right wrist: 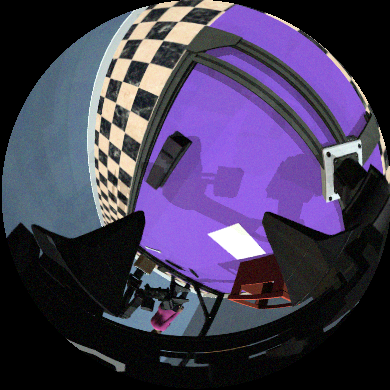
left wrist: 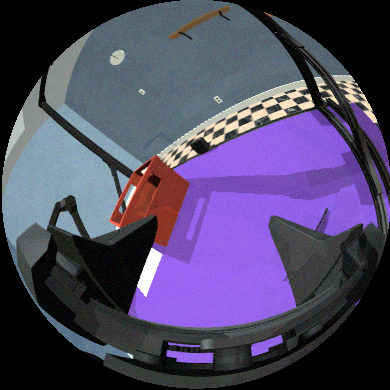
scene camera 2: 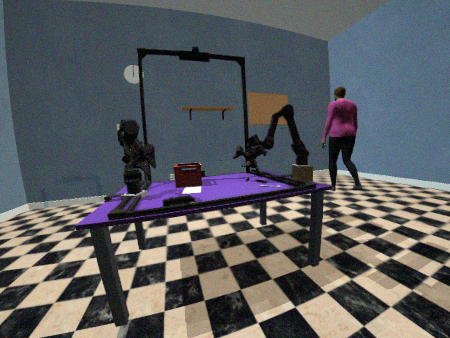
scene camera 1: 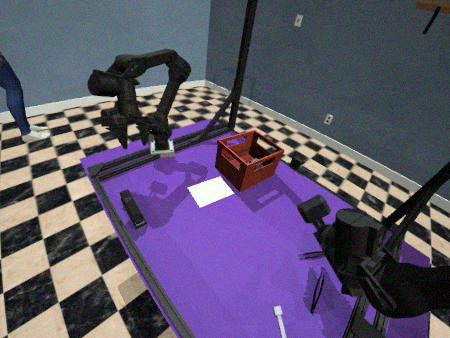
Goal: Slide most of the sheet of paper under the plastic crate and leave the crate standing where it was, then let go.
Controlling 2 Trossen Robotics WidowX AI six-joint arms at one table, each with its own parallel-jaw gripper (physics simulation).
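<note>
A red-brown plastic crate (scene camera 1: 258,175) (scene camera 2: 188,177) (left wrist: 173,210) (right wrist: 255,272) stands upright on the purple table. A white sheet of paper (scene camera 1: 211,192) (scene camera 2: 192,190) (left wrist: 149,275) (right wrist: 237,241) lies flat beside its wall, close against it; whether its edge touches the crate is unclear. My right gripper (scene camera 1: 135,145) (right wrist: 206,218) is open and empty, high above the table, left of the crate and paper in scene camera 1. My left gripper (left wrist: 215,222) is open and empty, raised over the other side of the table; its left finger hides part of the crate and paper in the left wrist view.
A black block (scene camera 1: 132,209) (scene camera 2: 179,201) (right wrist: 169,160) lies near the table edge. A white stick (scene camera 1: 280,320) lies at the bottom in scene camera 1, with thin black items (scene camera 1: 318,292) near the left arm. A black rail (scene camera 1: 140,260) and an upright post (scene camera 1: 242,65) border the table.
</note>
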